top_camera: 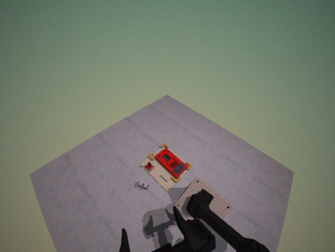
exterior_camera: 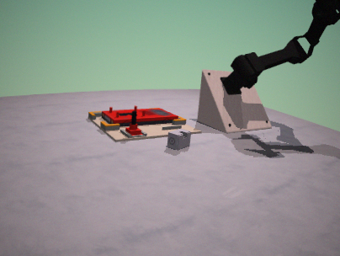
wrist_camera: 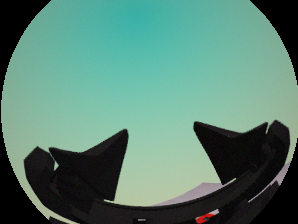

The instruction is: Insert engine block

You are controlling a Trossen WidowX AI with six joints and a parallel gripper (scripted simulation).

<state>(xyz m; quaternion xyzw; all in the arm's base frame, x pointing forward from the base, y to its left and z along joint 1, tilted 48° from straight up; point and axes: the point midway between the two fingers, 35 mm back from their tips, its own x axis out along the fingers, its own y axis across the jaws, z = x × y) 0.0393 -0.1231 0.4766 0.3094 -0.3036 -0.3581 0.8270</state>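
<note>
Now: gripper tip 530 mm above the grey engine block, 210 mm short of it and 120 mm to the left of it. From my gripper tip the other things lie so: tan base plate 540 mm below, 320 mm to the right, 210 mm ahead; black upright peg 520 mm below, 270 mm ahead, 230 mm to the right.
</note>
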